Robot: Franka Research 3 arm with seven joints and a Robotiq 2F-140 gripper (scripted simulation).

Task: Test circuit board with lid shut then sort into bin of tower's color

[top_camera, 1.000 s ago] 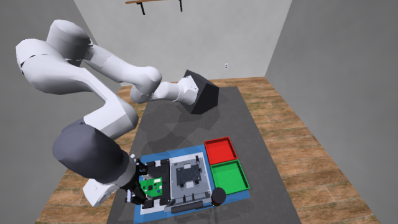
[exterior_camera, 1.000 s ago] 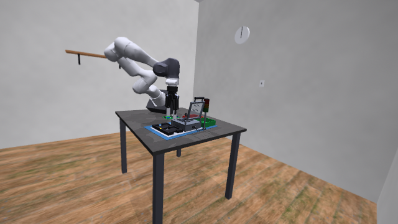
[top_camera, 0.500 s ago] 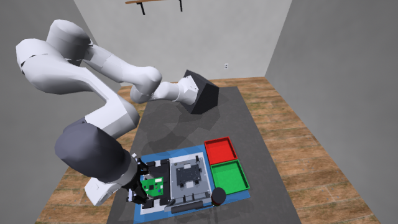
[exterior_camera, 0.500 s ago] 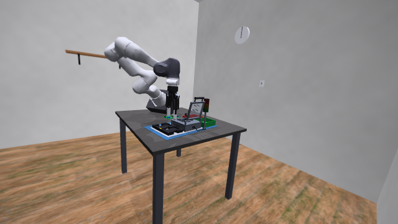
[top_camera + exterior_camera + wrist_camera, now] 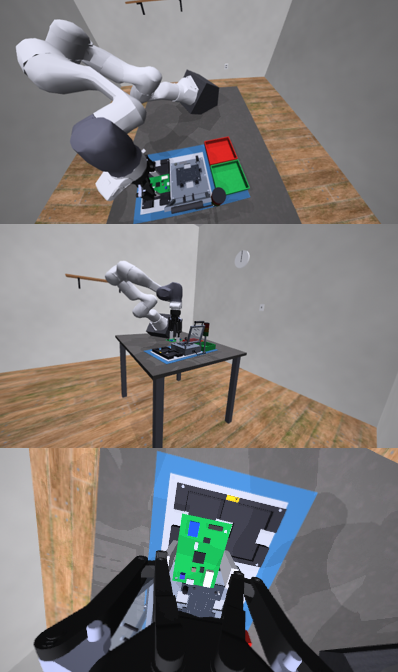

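Now: hand 1 cm past the dark plate, 15 cm to the right of it and 7 cm above it. Also, from my hand: latch hook (7 cm behind, 21 cm to the left, 6 cm below); then green circuit board (2 cm below); then clear lid (11 cm ahead, 13 cm to the left, 4 cm above).
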